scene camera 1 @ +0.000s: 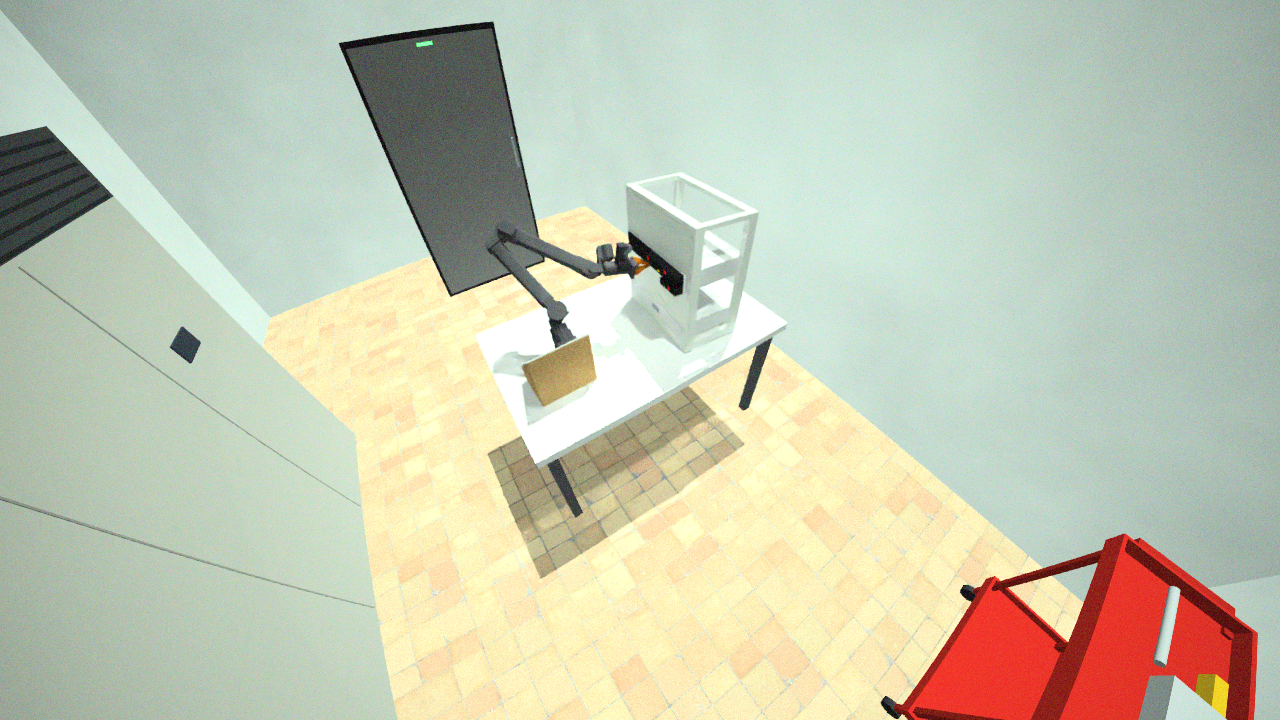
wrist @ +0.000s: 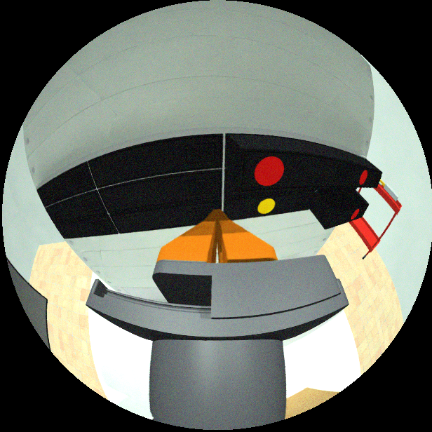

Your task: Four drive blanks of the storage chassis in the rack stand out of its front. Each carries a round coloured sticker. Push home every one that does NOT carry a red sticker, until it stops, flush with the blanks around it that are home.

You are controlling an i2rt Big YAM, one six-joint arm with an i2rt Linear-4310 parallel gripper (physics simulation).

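Seen in the pictures: gripper, fingertip midpoint: [scene camera 1: 650,264]; arm's base at its link origin: [scene camera 1: 566,343].
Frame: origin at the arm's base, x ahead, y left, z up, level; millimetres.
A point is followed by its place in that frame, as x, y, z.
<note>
The black storage chassis [scene camera 1: 636,245] {469, 238, 180} [wrist: 155,170] crosses the front of the pale rack [scene camera 1: 662,219] {482, 49, 375} [wrist: 200,75]. In the wrist view, a blank with a red sticker [wrist: 269,171] stands out at upper centre-right. Below it, the blank with a yellow sticker [wrist: 266,206] sits deeper than its red-marked neighbours; I cannot tell whether it is fully flush. At the right end, two red stickers [wrist: 363,177] [wrist: 355,214] mark protruding blanks, one above the other. My gripper [scene camera 1: 646,264] {457, 102, 156} [wrist: 216,215] is shut and empty, its orange tips at the chassis's lower edge, left of the yellow sticker. Contact is unclear.
The rack stands on the white table [scene camera 1: 617,411] {73, -274, -185}. A tan board [scene camera 1: 561,371] {-64, -91, -40} stands near the arm's base. A dark door [scene camera 1: 438,152] is behind the arm. A red cart [scene camera 1: 1084,617] stands at the lower right of the scene view.
</note>
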